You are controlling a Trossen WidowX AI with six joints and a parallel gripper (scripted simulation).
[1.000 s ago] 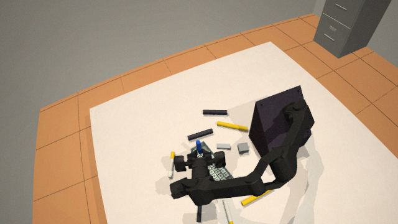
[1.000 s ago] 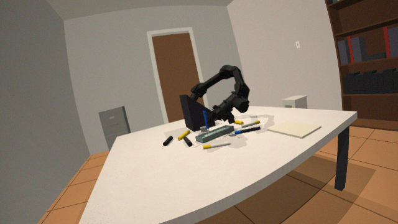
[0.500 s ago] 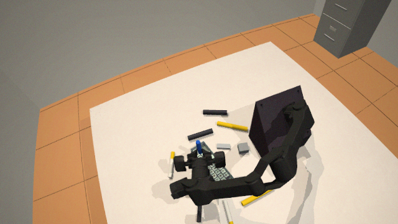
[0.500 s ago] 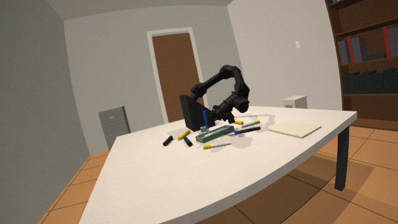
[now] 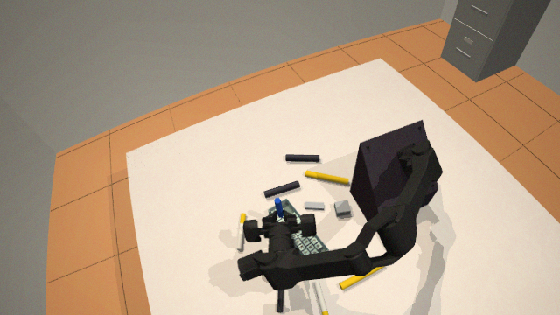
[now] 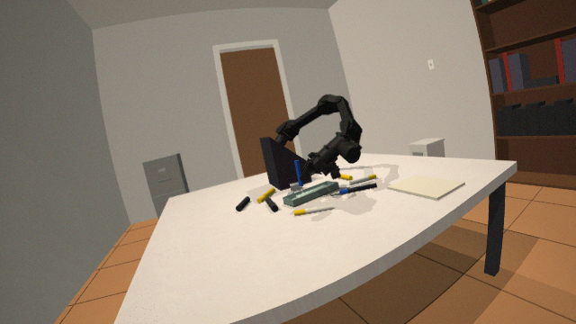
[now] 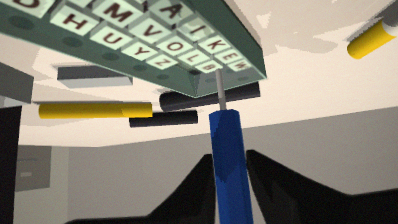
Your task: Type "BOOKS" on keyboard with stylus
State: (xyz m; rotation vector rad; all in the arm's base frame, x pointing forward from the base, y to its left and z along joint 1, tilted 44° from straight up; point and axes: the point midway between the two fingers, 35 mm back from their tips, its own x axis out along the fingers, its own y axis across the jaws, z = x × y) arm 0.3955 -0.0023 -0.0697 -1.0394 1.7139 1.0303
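Now: the blue stylus 1 cm below my gripper tip. Also, from my gripper tip: notepad (29 cm ahead, 31 cm to the left, 8 cm below); then grey block (19 cm behind, 5 cm to the left, 7 cm below); then yellow cylinder (21 cm behind, 8 cm to the right, 8 cm below).
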